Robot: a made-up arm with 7 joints.
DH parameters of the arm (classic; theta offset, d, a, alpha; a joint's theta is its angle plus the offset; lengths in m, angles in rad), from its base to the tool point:
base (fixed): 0 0.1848 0 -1.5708
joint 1: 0 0.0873 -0.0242 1.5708
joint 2: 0 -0.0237 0.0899 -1.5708
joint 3: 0 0.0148 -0.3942 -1.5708
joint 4: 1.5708 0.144 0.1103 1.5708
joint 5: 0 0.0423 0.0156 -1.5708
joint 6: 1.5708 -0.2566 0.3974 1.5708
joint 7: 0 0.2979 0.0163 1.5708
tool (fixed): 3.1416 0.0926 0 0
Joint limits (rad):
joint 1: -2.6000..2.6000
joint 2: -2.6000..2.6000
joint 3: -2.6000..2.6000
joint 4: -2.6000..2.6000
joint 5: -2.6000..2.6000
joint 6: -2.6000..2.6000
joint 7: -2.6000..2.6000
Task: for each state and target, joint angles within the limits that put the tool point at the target. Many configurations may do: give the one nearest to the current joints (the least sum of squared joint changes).
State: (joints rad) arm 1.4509 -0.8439 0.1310 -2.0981 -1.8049 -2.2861 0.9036
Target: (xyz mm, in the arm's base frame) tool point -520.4 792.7 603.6
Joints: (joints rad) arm 1.3475 -0.6130 -0.2134 -2.3743 -1.9514 -2.4845 0.8560
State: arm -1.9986 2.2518 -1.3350 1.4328 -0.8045 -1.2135 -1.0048
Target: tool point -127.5 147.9 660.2
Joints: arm -2.2667 2.5501 -1.1454 1.2837 -0.9607 -1.5294 -0.9976
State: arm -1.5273 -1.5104 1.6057 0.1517 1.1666 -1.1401 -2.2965
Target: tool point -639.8 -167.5 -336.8
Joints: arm -1.6201 -1.2552 2.0742 0.5274 0.8182 -0.9140 -2.2403
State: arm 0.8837 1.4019 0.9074 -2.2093 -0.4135 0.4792 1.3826
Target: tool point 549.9 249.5 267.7
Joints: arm 0.4353 1.7811 1.2061 -1.7690 -0.4470 0.6220 1.2575
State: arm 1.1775 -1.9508 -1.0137 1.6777 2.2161 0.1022 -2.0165
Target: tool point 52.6 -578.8 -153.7
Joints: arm 0.6953 -1.5881 -1.8038 1.9287 2.4346 0.0636 -2.0376
